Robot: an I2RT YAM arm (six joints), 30 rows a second.
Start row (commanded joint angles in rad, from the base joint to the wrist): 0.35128 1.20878 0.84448 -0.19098 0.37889 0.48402
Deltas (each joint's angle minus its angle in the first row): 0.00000 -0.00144 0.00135 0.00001 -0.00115 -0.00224; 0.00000 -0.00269 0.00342 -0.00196 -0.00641 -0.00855; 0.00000 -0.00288 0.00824 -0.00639 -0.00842 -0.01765; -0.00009 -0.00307 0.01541 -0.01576 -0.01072 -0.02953; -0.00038 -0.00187 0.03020 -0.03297 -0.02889 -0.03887; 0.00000 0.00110 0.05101 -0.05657 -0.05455 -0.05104; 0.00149 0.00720 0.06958 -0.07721 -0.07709 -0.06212; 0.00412 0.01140 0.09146 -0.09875 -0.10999 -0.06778; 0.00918 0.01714 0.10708 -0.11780 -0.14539 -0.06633; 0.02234 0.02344 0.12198 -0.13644 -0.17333 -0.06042; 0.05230 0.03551 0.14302 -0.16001 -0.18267 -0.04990; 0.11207 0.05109 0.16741 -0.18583 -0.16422 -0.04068
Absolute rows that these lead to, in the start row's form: 0.35128 1.20734 0.84583 -0.19097 0.37774 0.48178; 0.35128 1.20609 0.84790 -0.19294 0.37248 0.47547; 0.35128 1.20590 0.85272 -0.19737 0.37047 0.46637; 0.35119 1.20571 0.85989 -0.20674 0.36817 0.45449; 0.35090 1.20691 0.87468 -0.22395 0.35000 0.44515; 0.35128 1.20988 0.89549 -0.24755 0.32434 0.43298; 0.35277 1.21598 0.91406 -0.26819 0.30180 0.42190; 0.35540 1.22018 0.93594 -0.28973 0.26890 0.41624; 0.36046 1.22592 0.95156 -0.30878 0.23350 0.41769; 0.37362 1.23222 0.96646 -0.32742 0.20556 0.42360; 0.40358 1.24429 0.98750 -0.35099 0.19622 0.43412; 0.46335 1.25987 1.01189 -0.37681 0.21467 0.44334
